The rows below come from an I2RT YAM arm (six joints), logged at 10 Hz.
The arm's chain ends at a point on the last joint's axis. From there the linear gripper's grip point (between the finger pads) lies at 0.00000 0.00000 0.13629 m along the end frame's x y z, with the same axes.
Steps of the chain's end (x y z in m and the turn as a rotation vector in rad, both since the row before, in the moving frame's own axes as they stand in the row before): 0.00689 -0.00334 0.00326 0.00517 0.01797 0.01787; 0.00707 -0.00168 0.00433 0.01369 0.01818 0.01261; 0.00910 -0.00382 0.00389 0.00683 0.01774 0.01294; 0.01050 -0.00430 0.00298 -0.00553 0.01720 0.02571; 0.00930 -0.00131 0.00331 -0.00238 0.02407 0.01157
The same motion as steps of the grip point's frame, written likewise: 0.00935 -0.00402 0.00324 0.00517 0.01797 0.01787; 0.00956 -0.00353 0.00429 0.01369 0.01818 0.01261; 0.01152 -0.00474 0.00387 0.00683 0.01774 0.01294; 0.01283 -0.00352 0.00296 -0.00553 0.01720 0.02571; 0.01258 -0.00097 0.00327 -0.00238 0.02407 0.01157
